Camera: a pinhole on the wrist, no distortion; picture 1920 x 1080 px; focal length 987.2 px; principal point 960.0 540.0 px. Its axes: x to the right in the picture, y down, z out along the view. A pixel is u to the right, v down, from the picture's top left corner.
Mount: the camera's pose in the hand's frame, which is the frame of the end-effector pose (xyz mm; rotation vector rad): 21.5 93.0 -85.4 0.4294 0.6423 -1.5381
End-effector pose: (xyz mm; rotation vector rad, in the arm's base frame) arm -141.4 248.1 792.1 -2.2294 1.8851 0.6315
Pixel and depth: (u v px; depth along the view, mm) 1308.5 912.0 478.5
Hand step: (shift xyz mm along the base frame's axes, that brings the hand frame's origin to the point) 323.1 -93.5 -286.3
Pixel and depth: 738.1 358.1 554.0
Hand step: 61.0 202.5 -409.6
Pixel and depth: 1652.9 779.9 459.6
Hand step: 440.0 -36.6 -177.8
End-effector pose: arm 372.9 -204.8 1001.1 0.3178 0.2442 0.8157
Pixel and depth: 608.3 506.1 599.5
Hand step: 306.8 -106.6 421.5
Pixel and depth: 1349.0 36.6 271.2
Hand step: 72.2 -187.4 18.1
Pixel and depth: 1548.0 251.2 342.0
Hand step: 174.0 -233.6 -40.0
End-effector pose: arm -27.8 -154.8 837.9 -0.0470 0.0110 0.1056
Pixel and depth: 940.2 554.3 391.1
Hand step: 88.8 -128.3 224.8
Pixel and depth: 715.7 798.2 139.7
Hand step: 72.6 41.8 36.0
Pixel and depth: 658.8 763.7 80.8
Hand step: 43.8 65.8 -13.9
